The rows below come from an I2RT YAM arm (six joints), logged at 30 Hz.
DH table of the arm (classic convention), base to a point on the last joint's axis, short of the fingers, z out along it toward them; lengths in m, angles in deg. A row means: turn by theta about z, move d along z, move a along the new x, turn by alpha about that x. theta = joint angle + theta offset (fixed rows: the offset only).
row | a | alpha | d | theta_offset
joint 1 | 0.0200 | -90.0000 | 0.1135 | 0.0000
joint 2 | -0.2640 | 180.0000 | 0.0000 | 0.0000
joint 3 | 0.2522 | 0.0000 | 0.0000 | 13.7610
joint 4 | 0.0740 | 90.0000 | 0.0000 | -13.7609
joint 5 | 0.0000 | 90.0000 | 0.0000 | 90.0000
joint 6 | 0.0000 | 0.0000 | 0.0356 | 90.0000
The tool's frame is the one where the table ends.
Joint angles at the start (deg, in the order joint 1, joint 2, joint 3, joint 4, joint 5, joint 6):
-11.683, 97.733, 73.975, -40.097, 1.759, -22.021
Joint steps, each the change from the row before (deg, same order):
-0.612, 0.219, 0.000, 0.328, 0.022, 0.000
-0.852, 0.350, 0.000, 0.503, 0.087, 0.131
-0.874, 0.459, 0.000, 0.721, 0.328, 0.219
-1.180, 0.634, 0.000, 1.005, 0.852, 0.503
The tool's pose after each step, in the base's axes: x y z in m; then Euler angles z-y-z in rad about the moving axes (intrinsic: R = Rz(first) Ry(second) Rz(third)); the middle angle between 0 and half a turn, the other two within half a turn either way. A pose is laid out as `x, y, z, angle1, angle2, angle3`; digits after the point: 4 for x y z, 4 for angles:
0.3449, -0.0763, 0.2320, -0.2848, 2.6824, -0.4473
0.3452, -0.0818, 0.2303, -0.3027, 2.6796, -0.4476
0.3460, -0.0878, 0.2283, -0.3299, 2.6747, -0.4544
0.3468, -0.0962, 0.2254, -0.3819, 2.6669, -0.4733

